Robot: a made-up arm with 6 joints. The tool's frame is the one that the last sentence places.
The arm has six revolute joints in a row. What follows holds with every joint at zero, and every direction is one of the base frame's.
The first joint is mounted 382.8 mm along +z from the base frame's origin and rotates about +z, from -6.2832 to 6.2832 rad.
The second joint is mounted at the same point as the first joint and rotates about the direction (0, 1, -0.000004), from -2.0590 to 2.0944 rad.
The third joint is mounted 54.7 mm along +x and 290.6 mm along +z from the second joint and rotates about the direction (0, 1, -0.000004), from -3.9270 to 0.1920 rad.
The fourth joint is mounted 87.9 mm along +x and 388.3 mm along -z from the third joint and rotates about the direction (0, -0.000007, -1), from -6.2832 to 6.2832 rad.
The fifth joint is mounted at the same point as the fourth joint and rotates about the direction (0, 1, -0.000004), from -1.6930 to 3.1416 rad.
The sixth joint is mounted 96.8 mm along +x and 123.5 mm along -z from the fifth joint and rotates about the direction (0, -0.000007, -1), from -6.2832 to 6.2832 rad.
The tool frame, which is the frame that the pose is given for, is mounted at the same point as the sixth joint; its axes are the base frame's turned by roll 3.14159, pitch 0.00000 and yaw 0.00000 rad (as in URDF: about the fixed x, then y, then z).
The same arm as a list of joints. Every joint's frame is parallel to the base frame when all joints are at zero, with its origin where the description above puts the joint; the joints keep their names.
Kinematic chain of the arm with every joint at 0, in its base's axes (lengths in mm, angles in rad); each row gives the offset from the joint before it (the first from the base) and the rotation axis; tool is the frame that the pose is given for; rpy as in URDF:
joint 1: xyz 0 0 382.8 axis +z
joint 2: xyz 0 0 0 axis +y
joint 3: xyz 54.7 0 290.6 axis +y
joint 4: xyz 87.9 0 -388.3 axis -z
joint 5: xyz 0 0 0 axis +y
joint 6: xyz 96.8 0 -123.5 axis -z
tool: xyz 0 0 0 rpy 3.1416 0 0
Joint limits (rad, base to tool): -6.2832..6.2832 -2.059..2.0944 -3.927..0.192 -6.2832..6.2832 -1.693..3.1416 -6.2832..6.2832

